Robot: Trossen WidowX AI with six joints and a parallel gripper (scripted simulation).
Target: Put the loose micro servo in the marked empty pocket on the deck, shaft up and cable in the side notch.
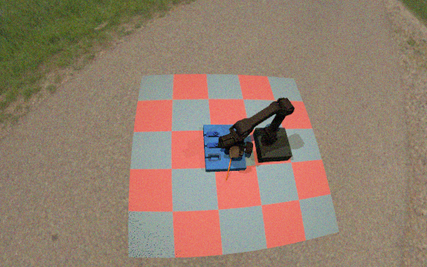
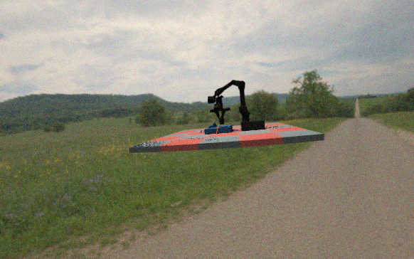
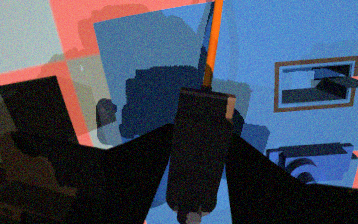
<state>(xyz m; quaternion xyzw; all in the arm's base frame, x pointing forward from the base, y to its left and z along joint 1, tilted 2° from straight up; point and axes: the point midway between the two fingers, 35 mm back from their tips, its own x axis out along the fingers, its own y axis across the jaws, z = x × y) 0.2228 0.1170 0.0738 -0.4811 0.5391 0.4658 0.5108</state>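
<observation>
Now: the deck 70 mm to the right of my gripper tip and 100 mm below it.
</observation>
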